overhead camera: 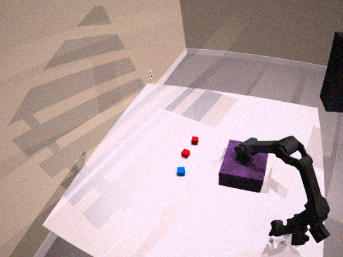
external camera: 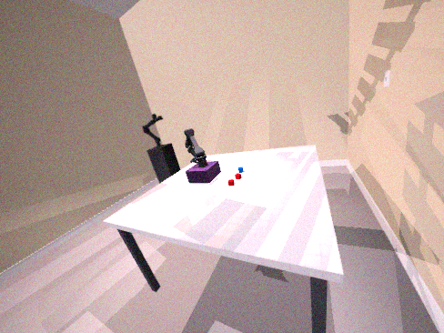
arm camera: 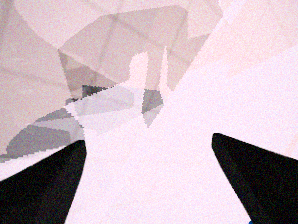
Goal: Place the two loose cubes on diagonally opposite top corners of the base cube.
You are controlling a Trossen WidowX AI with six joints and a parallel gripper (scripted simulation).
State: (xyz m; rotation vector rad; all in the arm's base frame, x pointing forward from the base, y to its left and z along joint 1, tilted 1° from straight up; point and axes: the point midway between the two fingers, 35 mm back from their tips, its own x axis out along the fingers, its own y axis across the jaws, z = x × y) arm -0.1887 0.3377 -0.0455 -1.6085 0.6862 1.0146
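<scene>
Right now the blue cube is 47 cm ahead of my gripper tip, 30 cm to the right of it and 1 cm below it. Also, from my gripper tip: red cube (47 cm ahead, 42 cm to the right, 1 cm below).
</scene>
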